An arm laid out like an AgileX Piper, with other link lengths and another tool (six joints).
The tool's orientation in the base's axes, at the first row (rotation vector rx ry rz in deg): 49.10 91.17 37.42
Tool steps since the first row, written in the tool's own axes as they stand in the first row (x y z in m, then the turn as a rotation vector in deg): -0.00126 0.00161 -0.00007 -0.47 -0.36 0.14; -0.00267 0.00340 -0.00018 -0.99 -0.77 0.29; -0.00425 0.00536 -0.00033 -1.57 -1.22 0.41; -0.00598 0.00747 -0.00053 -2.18 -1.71 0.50; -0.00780 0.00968 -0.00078 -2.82 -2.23 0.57; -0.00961 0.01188 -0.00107 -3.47 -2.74 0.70; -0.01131 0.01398 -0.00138 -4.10 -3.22 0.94; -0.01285 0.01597 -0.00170 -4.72 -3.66 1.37; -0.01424 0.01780 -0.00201 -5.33 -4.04 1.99; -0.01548 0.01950 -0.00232 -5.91 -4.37 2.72; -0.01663 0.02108 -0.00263 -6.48 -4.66 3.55; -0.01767 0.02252 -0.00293 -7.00 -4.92 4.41; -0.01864 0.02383 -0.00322 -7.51 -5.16 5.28
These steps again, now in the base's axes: 0.00031 -0.00009 0.00202 0.11 -0.60 -0.04; 0.00063 -0.00021 0.00428 0.22 -1.26 -0.10; 0.00095 -0.00036 0.00677 0.31 -2.00 -0.15; 0.00126 -0.00054 0.00948 0.35 -2.79 -0.21; 0.00155 -0.00074 0.01234 0.38 -3.61 -0.27; 0.00179 -0.00093 0.01518 0.47 -4.44 -0.32; 0.00199 -0.00109 0.01789 0.67 -5.24 -0.39; 0.00214 -0.00118 0.02042 1.06 -6.02 -0.47; 0.00227 -0.00125 0.02274 1.65 -6.76 -0.54; 0.00236 -0.00126 0.02486 2.35 -7.45 -0.60; 0.00242 -0.00128 0.02684 3.15 -8.12 -0.66; 0.00246 -0.00128 0.02864 3.99 -8.73 -0.73; 0.00249 -0.00130 0.03030 4.84 -9.32 -0.80
